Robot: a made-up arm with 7 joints.
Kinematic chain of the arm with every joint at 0, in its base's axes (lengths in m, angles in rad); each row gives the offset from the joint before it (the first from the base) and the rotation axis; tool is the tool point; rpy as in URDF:
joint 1: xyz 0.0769 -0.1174 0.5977 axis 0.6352 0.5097 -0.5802
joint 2: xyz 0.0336 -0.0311 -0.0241 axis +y
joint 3: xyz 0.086 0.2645 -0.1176 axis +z
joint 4: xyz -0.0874 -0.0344 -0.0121 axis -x
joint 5: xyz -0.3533 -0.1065 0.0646 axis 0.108 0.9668 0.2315
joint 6: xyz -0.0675 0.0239 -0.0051 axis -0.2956 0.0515 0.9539
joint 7: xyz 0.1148 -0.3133 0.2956 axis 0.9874 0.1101 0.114
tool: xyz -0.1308 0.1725 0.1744 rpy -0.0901 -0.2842 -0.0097
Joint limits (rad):
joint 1: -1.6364..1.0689
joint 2: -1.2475..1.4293
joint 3: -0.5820..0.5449
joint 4: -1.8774..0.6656
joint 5: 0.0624..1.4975
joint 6: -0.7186..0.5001
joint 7: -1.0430..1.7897
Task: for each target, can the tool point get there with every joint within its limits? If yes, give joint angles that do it. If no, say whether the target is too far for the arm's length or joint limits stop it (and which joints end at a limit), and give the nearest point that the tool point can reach.
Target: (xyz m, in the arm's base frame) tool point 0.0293 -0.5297 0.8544
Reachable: yes | joints -1.3642 -0.0491 -0.4915 -0.2317 1.1944 -0.4021 1.5629
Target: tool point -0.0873 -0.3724 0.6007
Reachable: yes | joints 0.4205 -0.1281 0.1621 -0.6109 0.7050 -0.4455 -0.3354
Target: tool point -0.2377 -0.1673 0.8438
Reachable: yes | joints -0.5969 0.9157 -0.2551 -0.9648 0.2031 0.3098 -0.6942
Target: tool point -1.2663 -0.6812 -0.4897
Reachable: no: too far | nearest point -0.7940 -0.4794 -0.1235 | short by 0.631 m
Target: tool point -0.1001 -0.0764 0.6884
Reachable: yes | joints -0.3963 -0.4861 0.2293 0.1567 0.9167 0.0874 -0.5176
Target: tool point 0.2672 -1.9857 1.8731
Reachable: no: too far | nearest point 0.1513 -0.9639 1.0652 | short by 1.308 m
